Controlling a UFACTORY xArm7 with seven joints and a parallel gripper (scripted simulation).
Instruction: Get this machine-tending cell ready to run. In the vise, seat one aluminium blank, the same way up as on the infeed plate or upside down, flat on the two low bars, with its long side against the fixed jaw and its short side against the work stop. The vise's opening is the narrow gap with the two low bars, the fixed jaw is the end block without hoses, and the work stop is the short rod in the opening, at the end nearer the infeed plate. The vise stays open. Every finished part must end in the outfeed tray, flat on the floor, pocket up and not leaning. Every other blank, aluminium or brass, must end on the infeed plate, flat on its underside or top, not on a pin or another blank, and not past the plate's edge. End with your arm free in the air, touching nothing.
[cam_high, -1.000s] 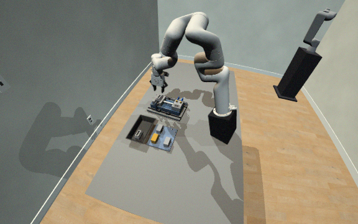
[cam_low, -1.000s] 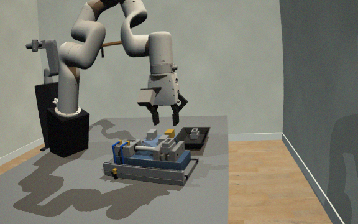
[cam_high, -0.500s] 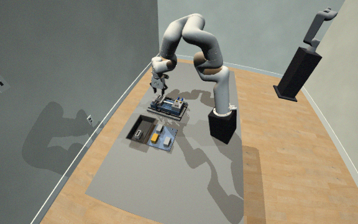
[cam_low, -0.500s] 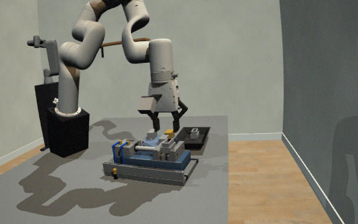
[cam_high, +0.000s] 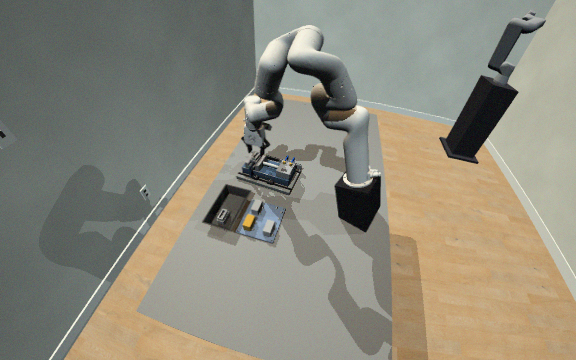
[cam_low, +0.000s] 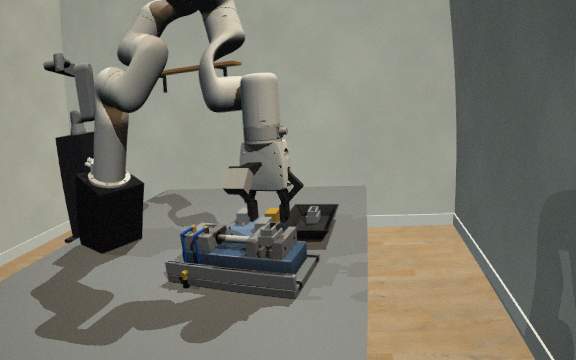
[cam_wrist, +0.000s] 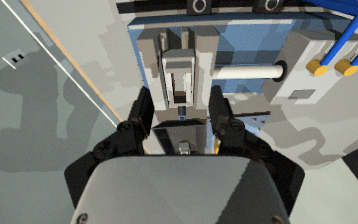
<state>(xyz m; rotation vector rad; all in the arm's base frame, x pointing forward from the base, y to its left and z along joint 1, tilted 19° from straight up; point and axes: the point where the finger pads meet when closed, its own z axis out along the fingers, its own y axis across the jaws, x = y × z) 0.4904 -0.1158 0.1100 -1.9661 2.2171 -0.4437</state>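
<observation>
Right now my hand is 80 mm past the white screw rod, 70 mm above it and 10 mm to the right of it. The rest, counted from my hand: brass blank (340 mm to the left, 120 mm below, 80 mm behind); vise (100 mm below, 70 mm behind, 10 mm to the left).
</observation>
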